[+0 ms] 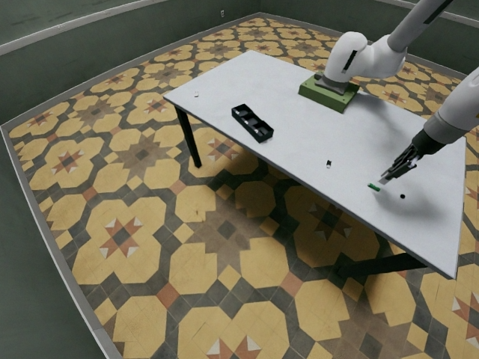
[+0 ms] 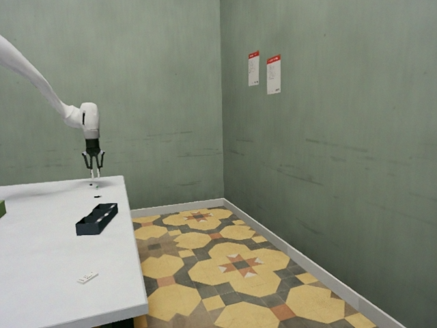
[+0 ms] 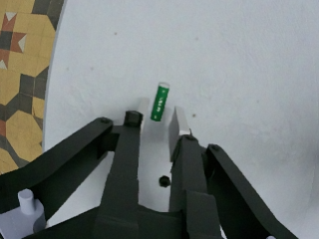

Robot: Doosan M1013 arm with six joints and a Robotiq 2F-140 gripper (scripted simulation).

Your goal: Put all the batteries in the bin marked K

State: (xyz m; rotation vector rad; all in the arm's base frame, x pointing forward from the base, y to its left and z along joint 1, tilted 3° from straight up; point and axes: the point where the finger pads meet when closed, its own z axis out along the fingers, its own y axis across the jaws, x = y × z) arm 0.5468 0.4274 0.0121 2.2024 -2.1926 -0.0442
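Now: hand 9 cm above the green piece. The rest, counted from my hand: white flat piece: 106 cm to the right, 9 cm below; then black bin tray: 3 cm ahead, 63 cm to the right, 7 cm below.
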